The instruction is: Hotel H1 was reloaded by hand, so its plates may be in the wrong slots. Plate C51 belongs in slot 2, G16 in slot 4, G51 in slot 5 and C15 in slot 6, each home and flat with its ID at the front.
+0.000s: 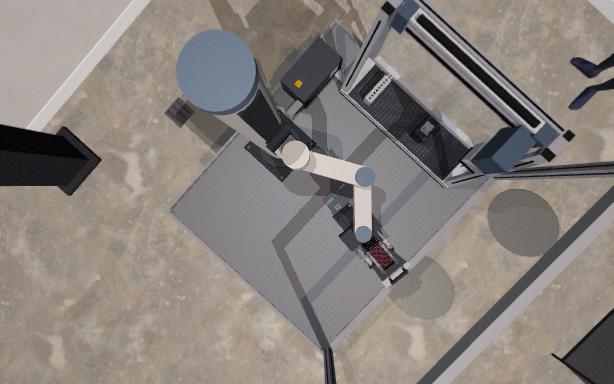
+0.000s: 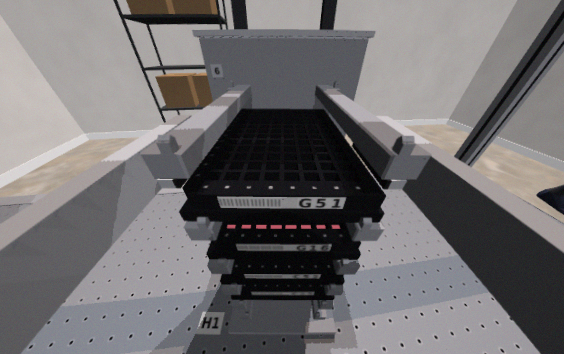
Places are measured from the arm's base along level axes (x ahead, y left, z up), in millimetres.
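Pixels of known places: gripper, fingertip midpoint: [image 1: 380,255] [image 2: 282,130].
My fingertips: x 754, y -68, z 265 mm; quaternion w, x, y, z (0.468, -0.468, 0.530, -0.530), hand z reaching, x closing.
Ahead of a thing's pixels: the offset from my fingertips to its top centre. "pt": to the spot under its first point. Level surfaces: height alone.
Hotel H1 [image 2: 285,65] [image 1: 398,274] has a grey back panel marked 6 and paired side ledges. Plate G51 {dx +5, dy -1, dz -4 mm} [image 2: 282,150] [image 1: 381,256], a black grid with its ID at the front, sits flat at the slot 5 ledges, under the empty top rails of slot 6. G16 {dx +6, dy -2, dz -39 mm} [image 2: 283,247] is below it, in slot 4, with a row of red wells showing. A third plate {dx +5, dy -1, dz -75 mm} [image 2: 282,276] and a lowest plate {dx +6, dy -2, dz -110 mm} [image 2: 282,294] are under it; their IDs are too blurred to read surely. My gripper [image 2: 282,130] is open, its grey fingers apart on both sides of G51, not gripping it.
A perforated deck {dz -252 mm} [image 2: 125,280] [image 1: 225,200] lies under the hotel. A framed machine with a dark bed [image 1: 400,120] and a dark box {pt dx -865, dy +467, dz -137 mm} [image 1: 312,70] stand at the deck's far side. A dark device {dx -165, dy +20, dz -183 mm} [image 1: 345,215] is beside the hotel. Shelving with cartons [image 2: 175,90] stands behind.
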